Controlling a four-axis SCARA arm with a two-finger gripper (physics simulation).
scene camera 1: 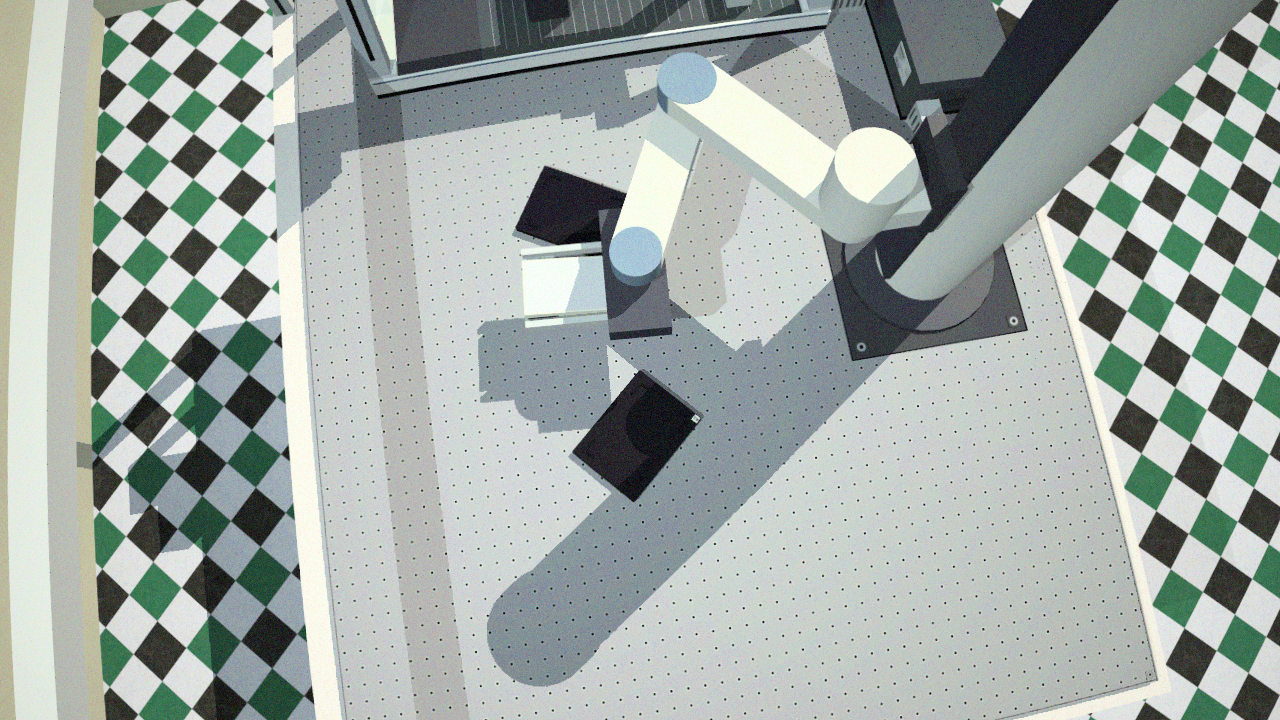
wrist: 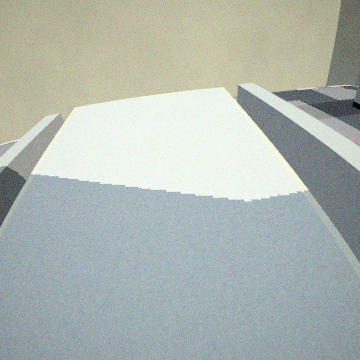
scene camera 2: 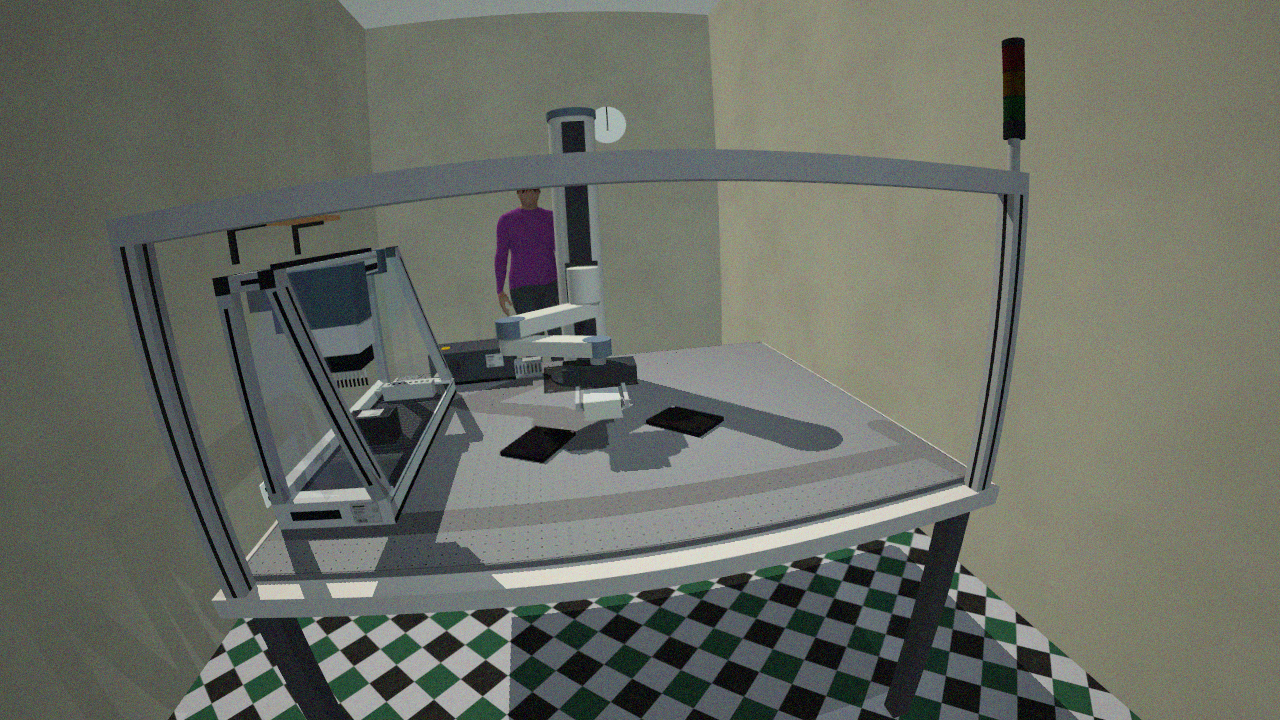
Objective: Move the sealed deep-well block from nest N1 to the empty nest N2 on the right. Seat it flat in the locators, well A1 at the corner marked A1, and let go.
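Seen in the pictures: gripper, fingertip midpoint: (scene camera 1: 524, 290) (wrist: 150, 113) (scene camera 2: 602, 405); arm's base at its link origin: (scene camera 1: 916, 260).
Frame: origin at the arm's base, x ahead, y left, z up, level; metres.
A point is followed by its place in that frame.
The sealed deep-well block (scene camera 1: 565, 286) {x 0.566, y -0.004, z 0.137 m} (scene camera 2: 601, 404) {x 0.626, y -0.012, z 0.135 m} (wrist: 170, 240) {x 0.536, y -0.009, z 0.134 m} is pale, with a plain flat top, and looks level. My gripper (scene camera 1: 526, 287) {x 0.626, y -0.010, z 0.131 m} (scene camera 2: 603, 400) {x 0.626, y -0.010, z 0.131 m} (wrist: 150, 113) {x 0.626, y -0.010, z 0.131 m} is shut on it, one finger along each long side. The block hangs above the table, between the two nests, its shadow apart from it. The empty nest N2 (scene camera 1: 637, 436) {x 0.499, y 0.211, z 0.024 m} (scene camera 2: 684, 420) {x 0.513, y 0.203, z 0.025 m}, a black plate, has a small white mark at one corner; it is turned at an angle to the block. Nest N1 (scene camera 1: 565, 206) {x 0.553, y -0.178, z 0.024 m} (scene camera 2: 537, 443) {x 0.553, y -0.168, z 0.025 m} is the other black plate, partly covered by the arm in the overhead view. Well A1 cannot be made out.
A framed, glass-sided enclosure (scene camera 1: 572, 55) {x 0.502, y -0.450, z 0.040 m} (scene camera 2: 422, 447) {x 0.558, y -0.450, z 0.043 m} stands on the table (scene camera 1: 895, 537) {x 0.143, y 0.427, z 0.013 m} (scene camera 2: 769, 385) {x 0.302, y 0.533, z 0.013 m}, beyond N1. A dark box (scene camera 1: 948, 44) {x -0.103, y -0.316, z 0.128 m} (scene camera 2: 474, 362) {x -0.035, y -0.387, z 0.087 m} stands near the arm's column (scene camera 1: 1056, 170) {x 0.014, y 0.074, z 0.485 m} (scene camera 2: 580, 214) {x 0.077, y 0.008, z 0.553 m}. Frame posts (scene camera 2: 1006, 340) {x 1.044, y 0.695, z 0.315 m} rise at the table's edges. A person (scene camera 2: 526, 246) stands behind.
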